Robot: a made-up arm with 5 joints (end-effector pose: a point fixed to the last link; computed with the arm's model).
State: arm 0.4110 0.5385 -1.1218 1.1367 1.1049
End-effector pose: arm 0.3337 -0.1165 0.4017 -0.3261 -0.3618 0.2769 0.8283
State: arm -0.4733 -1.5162 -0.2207 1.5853 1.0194
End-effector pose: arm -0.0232 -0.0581 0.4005 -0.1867 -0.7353 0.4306 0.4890
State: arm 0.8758 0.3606 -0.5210 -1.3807 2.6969
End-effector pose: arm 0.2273 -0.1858 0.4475 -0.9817 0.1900 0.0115 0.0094
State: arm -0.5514 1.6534 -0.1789 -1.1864 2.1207
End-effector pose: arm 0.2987 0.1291 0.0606 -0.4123 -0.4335 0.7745 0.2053
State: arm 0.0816 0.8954 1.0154 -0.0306 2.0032
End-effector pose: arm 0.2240 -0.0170 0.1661 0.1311 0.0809 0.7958 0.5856
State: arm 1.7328 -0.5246 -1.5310 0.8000 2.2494
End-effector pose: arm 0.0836 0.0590 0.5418 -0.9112 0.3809 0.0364 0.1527
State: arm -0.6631 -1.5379 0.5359 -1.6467 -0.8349
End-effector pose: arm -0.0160 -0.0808 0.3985 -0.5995 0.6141 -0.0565 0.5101
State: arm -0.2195 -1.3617 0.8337 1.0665 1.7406
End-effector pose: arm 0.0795 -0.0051 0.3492 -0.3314 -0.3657 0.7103 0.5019
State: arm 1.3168 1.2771 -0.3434 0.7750 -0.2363
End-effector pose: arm 0.1416 -0.2610 0.1179 0.0340 0.0599 -0.7163 0.6944
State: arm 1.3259 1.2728 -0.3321 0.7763 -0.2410
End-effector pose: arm 0.1390 -0.2606 0.1182 0.0362 0.0635 -0.7208 0.6893
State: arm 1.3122 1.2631 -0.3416 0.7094 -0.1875
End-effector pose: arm 0.1439 -0.2649 0.1208 0.0154 0.0258 -0.6988 0.7147
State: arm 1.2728 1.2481 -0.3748 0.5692 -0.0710
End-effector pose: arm 0.1578 -0.2736 0.1271 -0.0349 -0.0537 -0.6400 0.7657
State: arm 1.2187 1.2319 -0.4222 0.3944 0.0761
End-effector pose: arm 0.1776 -0.2829 0.1373 -0.1064 -0.1481 -0.5516 0.8139
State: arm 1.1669 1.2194 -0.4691 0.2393 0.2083
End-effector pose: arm 0.1970 -0.2888 0.1485 -0.1764 -0.2258 -0.4624 0.8391
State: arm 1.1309 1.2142 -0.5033 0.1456 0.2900
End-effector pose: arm 0.2104 -0.2910 0.1562 -0.2215 -0.2705 -0.4031 0.8457
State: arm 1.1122 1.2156 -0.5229 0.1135 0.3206
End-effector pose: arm 0.2171 -0.2911 0.1590 -0.2381 -0.2872 -0.3784 0.8471
